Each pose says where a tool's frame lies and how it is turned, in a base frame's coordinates. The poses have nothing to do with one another.
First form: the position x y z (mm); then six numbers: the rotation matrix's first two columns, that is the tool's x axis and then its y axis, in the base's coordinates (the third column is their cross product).
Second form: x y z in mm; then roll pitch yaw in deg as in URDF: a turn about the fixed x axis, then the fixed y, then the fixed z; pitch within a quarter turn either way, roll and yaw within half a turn. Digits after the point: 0 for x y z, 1 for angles.
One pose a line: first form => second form
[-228 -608 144 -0.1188 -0.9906 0.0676 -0.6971 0.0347 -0.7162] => [-228 -608 144 -134.1 -3.9 -96.8]
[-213 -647 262 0.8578 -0.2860 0.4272 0.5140 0.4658 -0.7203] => [-213 -647 262 -52.8 -25.3 -18.4]
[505 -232 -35 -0.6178 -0.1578 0.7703 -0.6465 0.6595 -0.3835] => [505 -232 -35 -143.0 -50.4 -165.7]
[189 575 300 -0.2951 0.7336 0.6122 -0.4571 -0.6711 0.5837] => [189 575 300 47.6 -37.7 111.9]
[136 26 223 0.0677 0.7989 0.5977 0.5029 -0.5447 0.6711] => [136 26 223 123.2 -36.7 85.2]
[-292 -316 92 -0.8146 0.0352 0.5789 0.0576 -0.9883 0.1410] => [-292 -316 92 10.0 -35.4 177.5]
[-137 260 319 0.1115 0.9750 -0.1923 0.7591 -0.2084 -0.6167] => [-137 260 319 -141.1 11.1 83.5]
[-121 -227 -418 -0.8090 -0.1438 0.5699 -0.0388 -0.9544 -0.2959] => [-121 -227 -418 -21.1 -34.7 -169.9]
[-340 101 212 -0.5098 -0.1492 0.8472 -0.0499 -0.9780 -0.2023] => [-340 101 212 -22.4 -57.9 -163.7]
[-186 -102 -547 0.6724 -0.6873 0.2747 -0.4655 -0.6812 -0.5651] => [-186 -102 -547 -144.0 -15.9 -45.6]
